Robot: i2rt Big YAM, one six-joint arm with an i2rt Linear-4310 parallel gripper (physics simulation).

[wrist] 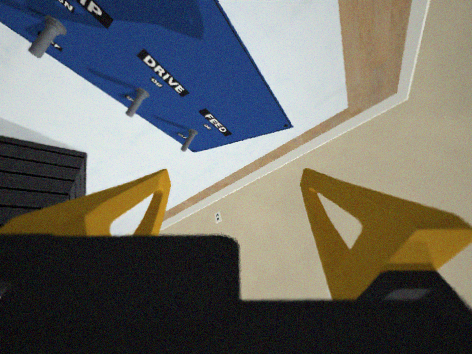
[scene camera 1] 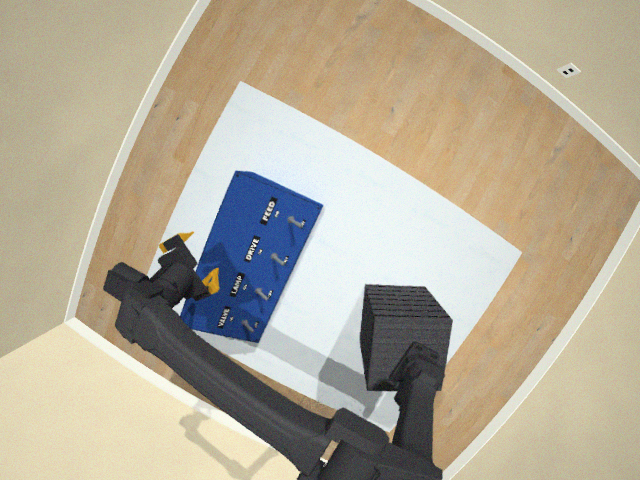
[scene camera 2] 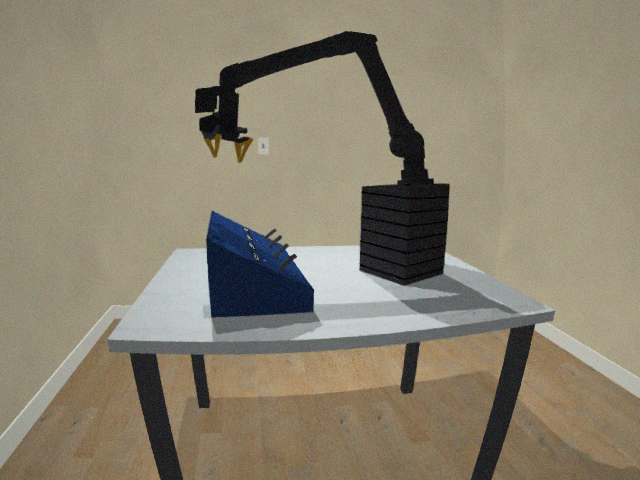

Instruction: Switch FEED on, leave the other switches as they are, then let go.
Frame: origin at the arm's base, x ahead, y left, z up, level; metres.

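Seen in the pictures: gripper, between the fingertips: (wrist: pixel 235 176) (scene camera 1: pixel 204 251) (scene camera 2: pixel 227 159); arm's base, origin of its link: (scene camera 1: pixel 414 365) (scene camera 2: pixel 415 184).
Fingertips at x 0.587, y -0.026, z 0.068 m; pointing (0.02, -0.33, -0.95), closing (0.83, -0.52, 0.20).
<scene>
Offsets run from my fingertips to a thing's top centre.
The blue sloped switch panel (scene camera 1: pixel 227 211) (scene camera 2: pixel 253 291) (wrist: pixel 235 90) stands on the table. The FEED lever @[0.137 m back, 0.113 m right, 0.232 m down] (scene camera 1: pixel 295 222) (scene camera 2: pixel 270 234) (wrist: pixel 189 140) is at the panel's far end and leans to its OFF side, away from the ON mark. The DRIVE lever @[0.147 m back, 0.007 m left, 0.232 m down] (scene camera 1: pixel 278 259) (wrist: pixel 136 102), LAMP lever @[0.156 m back, 0.127 m left, 0.232 m down] (scene camera 1: pixel 262 294) (wrist: pixel 47 36) and VALVE lever @[0.166 m back, 0.246 m left, 0.232 m down] (scene camera 1: pixel 247 326) lean the same way. My gripper (scene camera 1: pixel 203 254) (scene camera 2: pixel 227 158) (wrist: pixel 235 176) is open and empty, high above the panel's tall back side, apart from all levers. The VALVE lever does not show in the wrist view.
The arm's black ribbed pedestal (scene camera 1: pixel 405 335) (scene camera 2: pixel 403 235) (wrist: pixel 40 172) stands on the white table (scene camera 1: pixel 330 155) (scene camera 2: pixel 341 338), on the panel's lever side. The arm arches from it over the table. Walls with a small outlet (scene camera 1: pixel 568 70) (scene camera 2: pixel 263 145) (wrist: pixel 217 217) stand beyond.
</scene>
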